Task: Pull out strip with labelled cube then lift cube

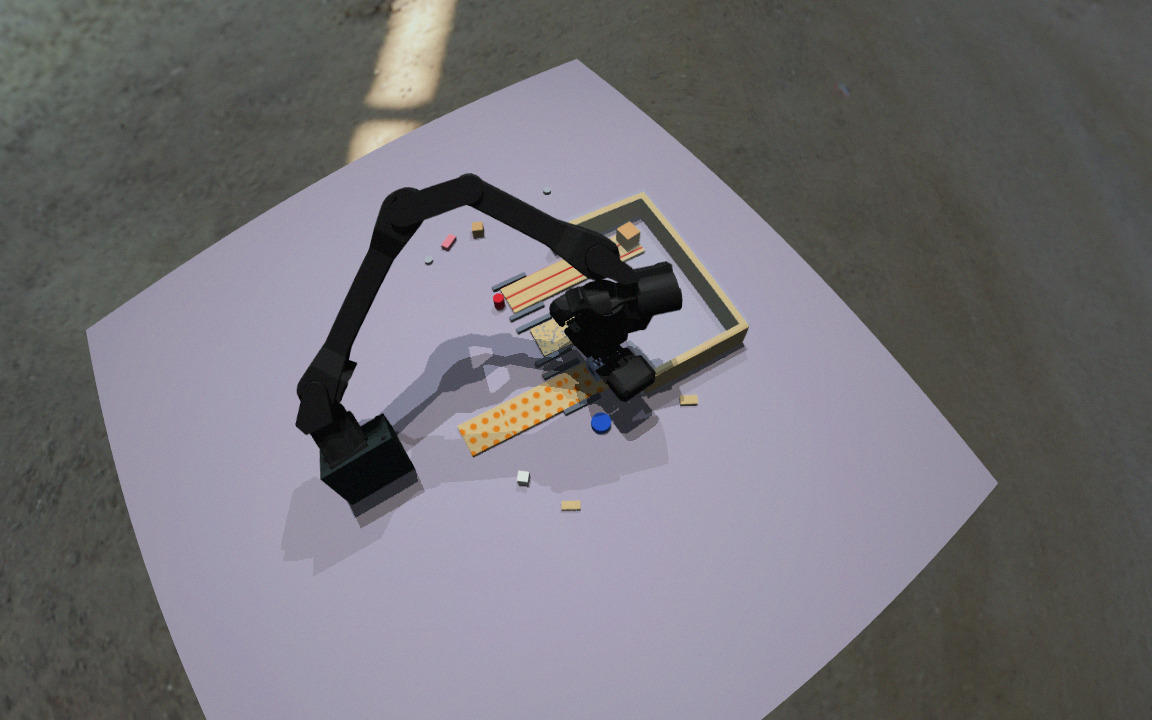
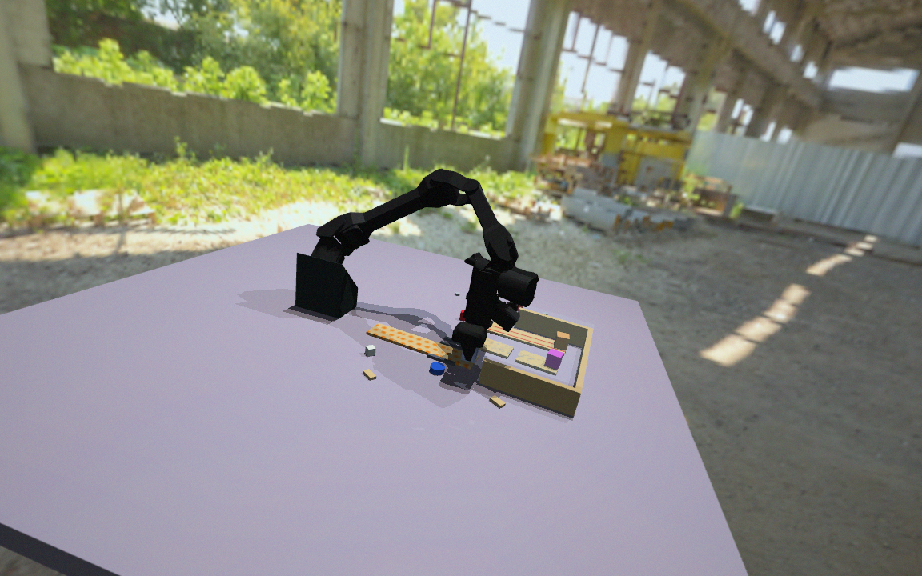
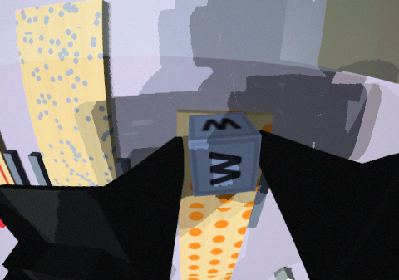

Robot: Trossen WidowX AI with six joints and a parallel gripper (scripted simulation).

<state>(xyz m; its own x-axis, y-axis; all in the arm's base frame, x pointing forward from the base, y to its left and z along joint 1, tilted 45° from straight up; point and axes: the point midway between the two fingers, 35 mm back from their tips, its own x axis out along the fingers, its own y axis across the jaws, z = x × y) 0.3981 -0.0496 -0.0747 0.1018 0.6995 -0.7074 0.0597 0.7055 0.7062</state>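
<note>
My gripper tip is 11 cm past the orange-dotted strip, 1 cm to the right of it and 1 cm above it. The rest, counted from my gripper tip: blue disc 6 cm behind, 7 cm to the right, 1 cm below; then labelled cube 1 cm above.
</note>
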